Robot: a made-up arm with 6 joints. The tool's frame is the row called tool.
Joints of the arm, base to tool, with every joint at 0 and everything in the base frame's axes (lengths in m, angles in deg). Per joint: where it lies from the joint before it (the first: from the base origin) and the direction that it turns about. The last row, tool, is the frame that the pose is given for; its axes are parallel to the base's.
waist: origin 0 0 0.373 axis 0 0 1
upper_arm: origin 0.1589 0 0 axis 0 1 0
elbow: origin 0 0 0.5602 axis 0 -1 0
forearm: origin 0 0 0.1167 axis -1 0 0
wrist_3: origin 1.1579 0 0 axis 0 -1 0
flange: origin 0.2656 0 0 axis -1 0 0
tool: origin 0 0 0
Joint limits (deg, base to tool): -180..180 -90..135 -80.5..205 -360..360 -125..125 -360..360
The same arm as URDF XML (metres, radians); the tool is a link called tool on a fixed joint. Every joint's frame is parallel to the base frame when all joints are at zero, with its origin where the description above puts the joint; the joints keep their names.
<robot name="arm">
<joint name="tool_joint" type="fixed"><parent link="link6"/><child link="tool"/><origin xyz="0 0 0" rpy="0 0 0"/></joint>
<joint name="flange" type="revolute"><parent link="link5"/><child link="link6"/><origin xyz="0.2656 0 0" rpy="0 0 0"/><axis xyz="-1 0 0"/><limit lower="-6.2832" upper="6.2832"/></joint>
<joint name="wrist_3" type="revolute"><parent link="link4"/><child link="link5"/><origin xyz="1.1579 0 0" rpy="0 0 0"/><axis xyz="0 -1 0"/><limit lower="-2.1817" upper="2.1817"/></joint>
<joint name="forearm" type="revolute"><parent link="link3"/><child link="link4"/><origin xyz="0 0 0.1167" rpy="0 0 0"/><axis xyz="-1 0 0"/><limit lower="-6.2832" upper="6.2832"/></joint>
<joint name="elbow" type="revolute"><parent link="link2"/><child link="link3"/><origin xyz="0 0 0.5602" rpy="0 0 0"/><axis xyz="0 -1 0"/><limit lower="-1.405" upper="3.5779"/></joint>
<joint name="upper_arm" type="revolute"><parent link="link1"/><child link="link2"/><origin xyz="0.1589 0 0" rpy="0 0 0"/><axis xyz="0 1 0"/><limit lower="-1.5708" upper="2.3562"/></joint>
<joint name="waist" type="revolute"><parent link="base_link"/><child link="link1"/><origin xyz="0 0 0.373" rpy="0 0 0"/><axis xyz="0 0 1"/><limit lower="-3.1416" upper="3.1416"/></joint>
<link name="base_link"/>
<link name="link1"/>
<link name="link2"/>
<link name="link3"/>
<link name="link4"/>
<link name="link5"/>
<link name="link6"/>
<link name="tool"/>
</robot>

